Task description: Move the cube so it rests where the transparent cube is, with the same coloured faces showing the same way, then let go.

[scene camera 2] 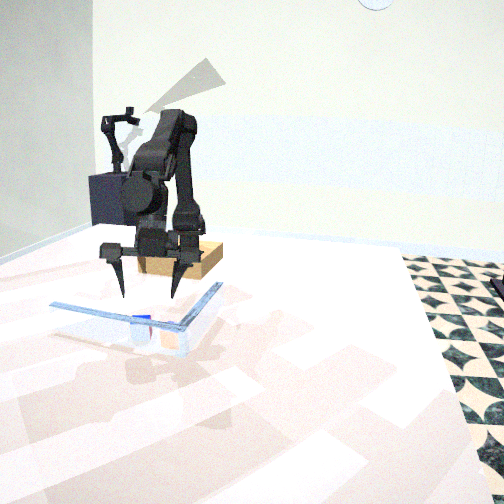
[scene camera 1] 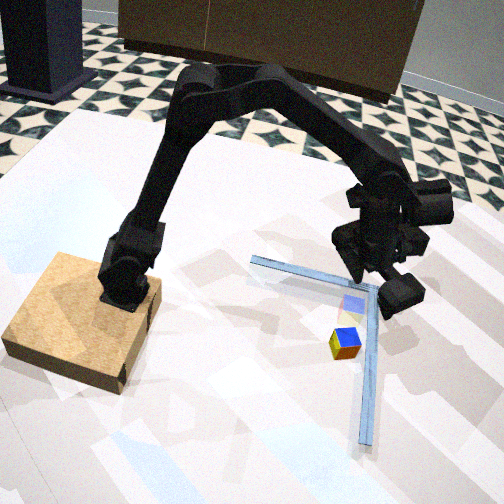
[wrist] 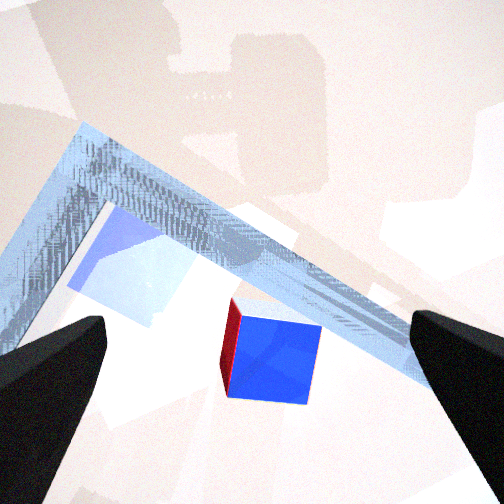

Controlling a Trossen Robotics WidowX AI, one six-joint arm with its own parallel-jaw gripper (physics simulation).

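The cube (scene camera 1: 345, 343) sits on the white table top, blue face up, with yellow and orange sides in scene camera 1. In the wrist view the cube (wrist: 270, 358) shows blue on top and a red left side. The transparent cube (scene camera 1: 353, 304) rests in the inner corner of the pale blue L-shaped guide (scene camera 1: 368, 340), just beyond the solid cube; it shows faintly in the wrist view (wrist: 135, 265). My gripper (scene camera 1: 375, 285) hangs above both cubes, open and empty, its fingers wide apart (wrist: 250, 390). In scene camera 2 the gripper (scene camera 2: 147, 290) is clearly above the cube (scene camera 2: 141, 326).
A wooden block (scene camera 1: 82, 320) carries the arm's base at the left. A dark pedestal (scene camera 1: 45, 45) and a brown cabinet (scene camera 1: 270, 30) stand on the checkered floor behind the table.
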